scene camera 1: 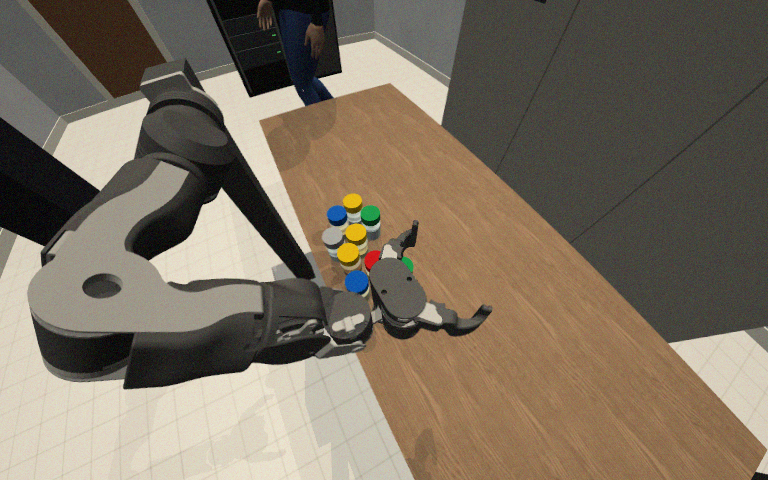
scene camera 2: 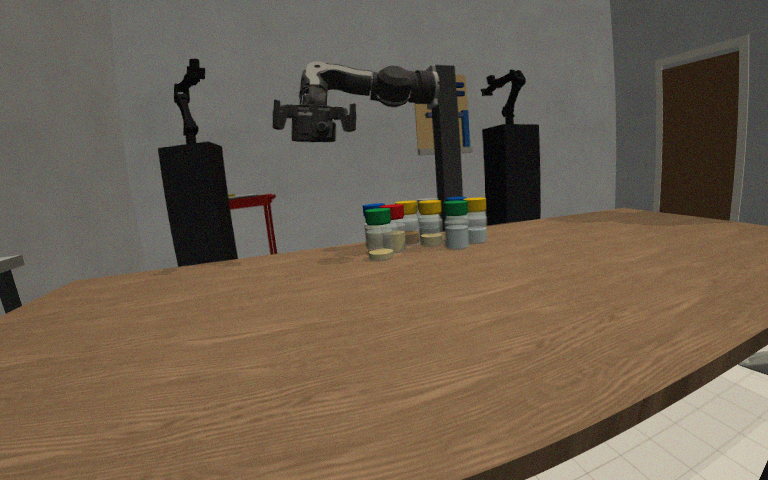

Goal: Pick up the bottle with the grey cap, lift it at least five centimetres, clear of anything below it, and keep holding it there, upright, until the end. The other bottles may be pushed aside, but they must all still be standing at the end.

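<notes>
The grey-capped bottle [scene camera 1: 333, 237] stands upright at the robot-side edge of a cluster, near the table's edge. A blue-capped bottle [scene camera 1: 336, 215] and two yellow-capped bottles [scene camera 1: 355, 233] [scene camera 1: 348, 254] stand close around it. In scene camera 2 it is almost wholly hidden behind yellow-capped bottles [scene camera 2: 406, 207] [scene camera 2: 429, 207]. My gripper [scene camera 1: 451, 266] [scene camera 2: 314, 116] is open and empty, fingers spread wide. It hangs high above the table, to the left of the bottles in scene camera 2, and partly covers the red-capped bottle [scene camera 1: 373, 259] in scene camera 1.
Also in the cluster, upright, are another yellow-capped bottle [scene camera 1: 352, 202] [scene camera 2: 475, 204], two green-capped bottles [scene camera 1: 370, 215] [scene camera 2: 455, 208] [scene camera 1: 407, 264] [scene camera 2: 377, 216] and a second blue-capped bottle [scene camera 1: 356, 281]. The wooden table [scene camera 1: 538, 316] [scene camera 2: 339, 350] extends beyond them. A person [scene camera 1: 300, 50] stands past its far end.
</notes>
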